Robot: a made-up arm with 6 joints. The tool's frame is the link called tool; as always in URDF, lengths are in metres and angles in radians. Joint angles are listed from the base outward.
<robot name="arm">
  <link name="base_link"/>
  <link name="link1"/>
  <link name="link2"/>
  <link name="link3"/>
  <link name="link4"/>
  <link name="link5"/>
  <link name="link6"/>
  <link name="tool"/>
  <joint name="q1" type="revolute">
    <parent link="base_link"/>
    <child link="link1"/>
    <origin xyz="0 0 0.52" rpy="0 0 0"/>
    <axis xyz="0 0 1"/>
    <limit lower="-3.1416" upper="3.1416"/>
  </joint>
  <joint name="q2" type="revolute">
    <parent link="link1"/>
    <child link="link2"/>
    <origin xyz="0.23 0 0" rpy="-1.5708 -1.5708 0"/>
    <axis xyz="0 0 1"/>
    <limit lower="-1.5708" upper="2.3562"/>
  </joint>
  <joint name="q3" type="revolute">
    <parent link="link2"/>
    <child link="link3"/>
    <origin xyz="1.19 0 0" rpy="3.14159 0 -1.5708"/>
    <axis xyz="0 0 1"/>
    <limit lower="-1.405" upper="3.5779"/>
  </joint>
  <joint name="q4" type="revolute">
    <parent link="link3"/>
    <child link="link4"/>
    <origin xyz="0 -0.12 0" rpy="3.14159 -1.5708 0"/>
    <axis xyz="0 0 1"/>
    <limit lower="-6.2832" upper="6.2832"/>
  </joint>
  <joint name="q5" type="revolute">
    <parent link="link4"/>
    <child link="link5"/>
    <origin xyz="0 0 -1.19" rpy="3.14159 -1.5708 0"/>
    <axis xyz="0 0 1"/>
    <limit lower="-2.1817" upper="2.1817"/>
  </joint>
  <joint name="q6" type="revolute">
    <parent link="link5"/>
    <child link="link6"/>
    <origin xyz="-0.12 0 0" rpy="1.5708 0 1.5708"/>
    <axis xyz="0 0 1"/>
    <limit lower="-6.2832" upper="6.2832"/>
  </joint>
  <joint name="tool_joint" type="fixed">
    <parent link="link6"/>
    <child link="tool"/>
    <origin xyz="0 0 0" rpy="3.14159 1.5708 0"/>
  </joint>
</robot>
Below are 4 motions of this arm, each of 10 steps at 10 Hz.
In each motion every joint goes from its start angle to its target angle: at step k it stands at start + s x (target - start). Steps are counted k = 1, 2, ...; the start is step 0. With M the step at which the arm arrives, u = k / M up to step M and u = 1 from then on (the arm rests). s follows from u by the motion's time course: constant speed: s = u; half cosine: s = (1 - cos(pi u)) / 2; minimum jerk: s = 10 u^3 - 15 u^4 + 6 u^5.
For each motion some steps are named. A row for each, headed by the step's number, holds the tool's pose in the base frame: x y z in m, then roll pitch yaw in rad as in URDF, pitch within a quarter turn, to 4 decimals.
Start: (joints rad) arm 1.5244 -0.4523 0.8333 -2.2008 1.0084 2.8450
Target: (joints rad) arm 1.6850 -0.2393 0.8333 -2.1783 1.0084 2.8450
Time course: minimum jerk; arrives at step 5
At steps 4, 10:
4: 0.0342 0.4707 2.8103 -0.1097 -0.2481 0.8778
10: 0.0267 0.4989 2.8073 -0.1192 -0.2399 0.8882

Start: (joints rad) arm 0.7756 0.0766 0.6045 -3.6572 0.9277 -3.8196
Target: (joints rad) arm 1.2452 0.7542 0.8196 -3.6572 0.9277 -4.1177
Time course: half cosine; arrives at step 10
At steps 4, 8, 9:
4: 1.0018 1.4455 2.1412 1.3168 0.4487 1.3911
8: 0.7659 2.1028 1.6124 1.6276 0.6770 1.7311
9: 0.7113 2.1728 1.5338 1.6706 0.7052 1.7784

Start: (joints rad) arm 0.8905 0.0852 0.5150 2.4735 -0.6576 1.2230
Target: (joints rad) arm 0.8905 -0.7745 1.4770 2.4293 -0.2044 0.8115
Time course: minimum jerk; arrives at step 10
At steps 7, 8, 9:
7: -0.6743 -0.8673 2.6347 -0.4485 -0.9498 -1.9401
8: -0.8592 -1.0902 2.4309 -0.2969 -0.8075 -2.0339
9: -0.9385 -1.1856 2.3198 -0.2383 -0.7386 -2.0674

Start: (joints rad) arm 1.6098 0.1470 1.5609 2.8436 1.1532 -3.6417
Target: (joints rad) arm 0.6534 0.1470 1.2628 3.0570 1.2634 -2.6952
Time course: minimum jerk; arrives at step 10
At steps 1, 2, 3, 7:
1: -0.0501 0.5848 2.9224 0.5400 -0.2638 1.8817
2: -0.0211 0.6050 2.9189 0.4956 -0.2437 1.8238
3: 0.0466 0.6426 2.9105 0.3999 -0.2007 1.7009
7: 0.5996 0.6487 2.8283 -0.2448 0.0783 0.9228

